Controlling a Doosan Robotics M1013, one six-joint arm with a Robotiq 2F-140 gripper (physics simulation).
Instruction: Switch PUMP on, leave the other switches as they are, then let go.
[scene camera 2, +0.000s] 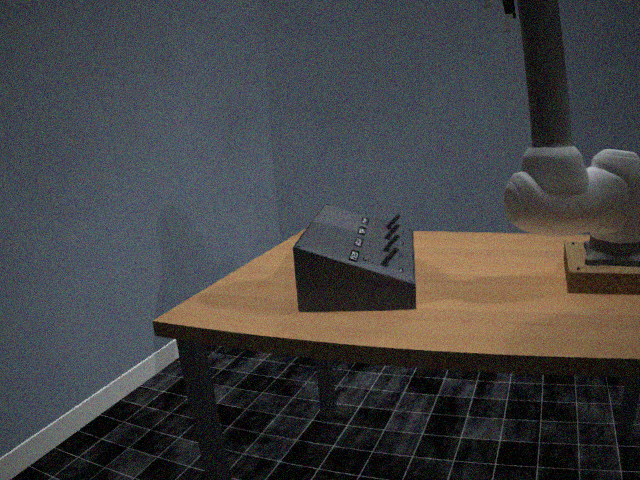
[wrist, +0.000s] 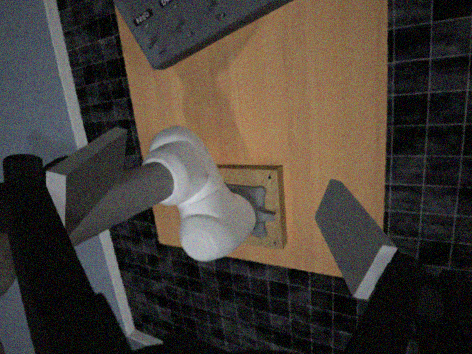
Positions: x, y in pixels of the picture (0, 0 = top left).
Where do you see the gripper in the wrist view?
227, 176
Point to a dark sloped switch box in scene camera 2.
339, 267
